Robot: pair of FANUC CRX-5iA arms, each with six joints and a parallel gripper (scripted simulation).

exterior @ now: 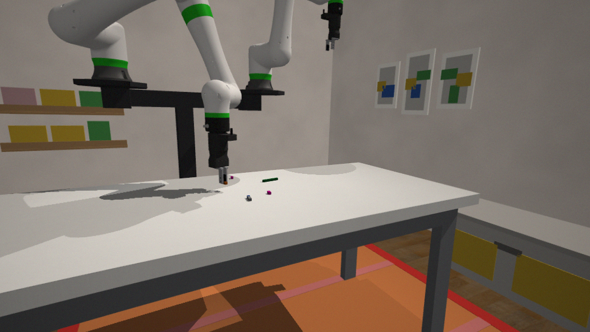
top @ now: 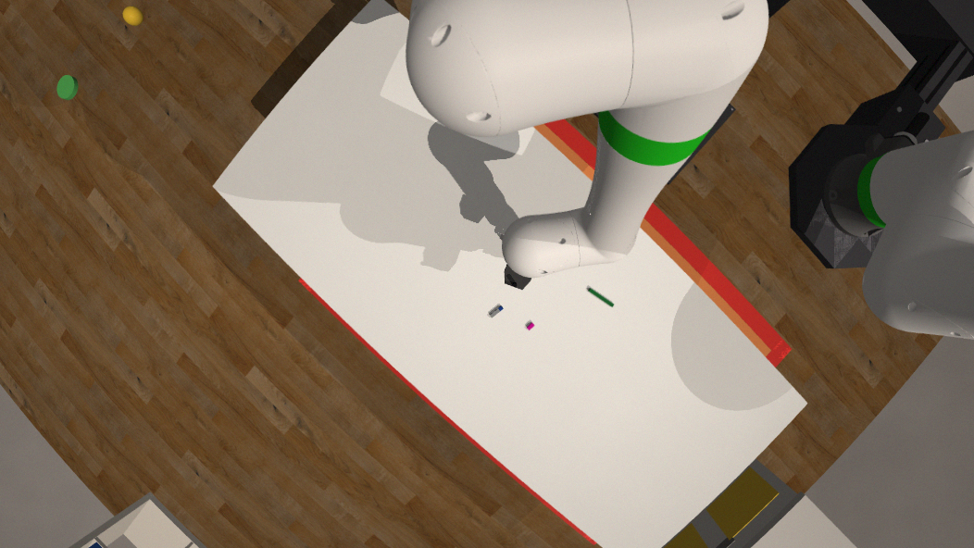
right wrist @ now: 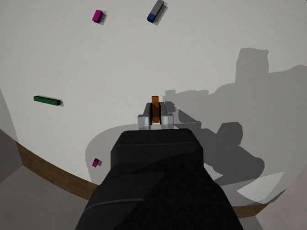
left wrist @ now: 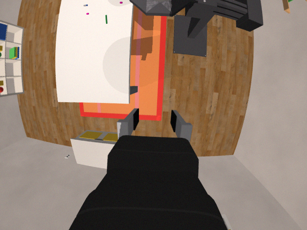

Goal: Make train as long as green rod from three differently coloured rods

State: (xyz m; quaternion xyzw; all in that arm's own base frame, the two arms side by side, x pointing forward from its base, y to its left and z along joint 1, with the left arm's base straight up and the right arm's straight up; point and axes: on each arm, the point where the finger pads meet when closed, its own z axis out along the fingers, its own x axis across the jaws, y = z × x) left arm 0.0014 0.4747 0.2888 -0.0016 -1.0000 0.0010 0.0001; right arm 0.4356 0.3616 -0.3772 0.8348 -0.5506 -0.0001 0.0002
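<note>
Now: the grey rod 160 mm ahead of my right hand, 40 mm to the left of it and 40 mm below it. Also, from my right hand: green rod (240 mm to the left, 50 mm behind, 40 mm below); then orange rod (20 mm below); then blue rod (140 mm ahead, 50 mm to the left, 40 mm below).
</note>
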